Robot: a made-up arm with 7 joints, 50 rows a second.
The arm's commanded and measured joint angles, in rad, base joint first. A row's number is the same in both.
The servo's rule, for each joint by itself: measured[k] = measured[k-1] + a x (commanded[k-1-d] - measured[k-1]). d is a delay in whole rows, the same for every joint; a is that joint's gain. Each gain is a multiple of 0.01, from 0.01 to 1. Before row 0 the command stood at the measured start. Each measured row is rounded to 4 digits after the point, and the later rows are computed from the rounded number. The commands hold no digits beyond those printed.
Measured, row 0:
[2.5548, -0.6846, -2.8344, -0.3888, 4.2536, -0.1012, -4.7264]
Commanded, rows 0 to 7:
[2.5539, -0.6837, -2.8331, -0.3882, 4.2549, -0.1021, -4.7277]
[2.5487, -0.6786, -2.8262, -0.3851, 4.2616, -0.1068, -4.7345]
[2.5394, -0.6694, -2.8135, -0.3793, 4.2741, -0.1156, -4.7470]
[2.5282, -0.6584, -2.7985, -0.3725, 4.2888, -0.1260, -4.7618]
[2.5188, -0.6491, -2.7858, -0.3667, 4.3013, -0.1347, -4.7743]
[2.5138, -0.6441, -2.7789, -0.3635, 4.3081, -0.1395, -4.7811]
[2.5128, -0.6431, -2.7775, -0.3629, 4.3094, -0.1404, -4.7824]
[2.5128, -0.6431, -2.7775, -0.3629, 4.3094, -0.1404, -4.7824]
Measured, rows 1 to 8:
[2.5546, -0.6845, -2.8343, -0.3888, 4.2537, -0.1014, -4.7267]
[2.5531, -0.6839, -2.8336, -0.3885, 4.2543, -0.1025, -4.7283]
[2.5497, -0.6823, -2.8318, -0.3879, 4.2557, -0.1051, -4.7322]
[2.5443, -0.6797, -2.8288, -0.3868, 4.2580, -0.1093, -4.7384]
[2.5379, -0.6763, -2.8249, -0.3854, 4.2610, -0.1144, -4.7459]
[2.5319, -0.6728, -2.8208, -0.3839, 4.2643, -0.1194, -4.7533]
[2.5271, -0.6695, -2.8169, -0.3824, 4.2675, -0.1236, -4.7594]
[2.5235, -0.6666, -2.8134, -0.3810, 4.2704, -0.1270, -4.7642]
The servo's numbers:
d 0
a 0.25 0.11 0.09 0.07 0.07 0.20 0.21

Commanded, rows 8 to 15:
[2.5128, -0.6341, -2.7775, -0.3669, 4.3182, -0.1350, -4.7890]
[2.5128, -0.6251, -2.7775, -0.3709, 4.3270, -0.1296, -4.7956]
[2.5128, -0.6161, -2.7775, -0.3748, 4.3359, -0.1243, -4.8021]
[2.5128, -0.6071, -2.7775, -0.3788, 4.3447, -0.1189, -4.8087]
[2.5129, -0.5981, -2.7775, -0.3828, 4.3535, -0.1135, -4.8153]
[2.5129, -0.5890, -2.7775, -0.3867, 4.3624, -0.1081, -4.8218]
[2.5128, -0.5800, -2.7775, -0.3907, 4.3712, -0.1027, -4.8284]
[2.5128, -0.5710, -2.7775, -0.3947, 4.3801, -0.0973, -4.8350]
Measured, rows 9 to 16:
[2.5208, -0.6630, -2.8102, -0.3800, 4.2737, -0.1286, -4.7694]
[2.5188, -0.6588, -2.8073, -0.3794, 4.2774, -0.1288, -4.7749]
[2.5173, -0.6541, -2.8046, -0.3791, 4.2815, -0.1279, -4.7806]
[2.5162, -0.6489, -2.8022, -0.3791, 4.2859, -0.1261, -4.7865]
[2.5154, -0.6433, -2.8000, -0.3794, 4.2906, -0.1236, -4.7925]
[2.5148, -0.6373, -2.7980, -0.3799, 4.2956, -0.1205, -4.7987]
[2.5143, -0.6310, -2.7962, -0.3807, 4.3009, -0.1169, -4.8049]
[2.5139, -0.6244, -2.7945, -0.3817, 4.3064, -0.1130, -4.8112]

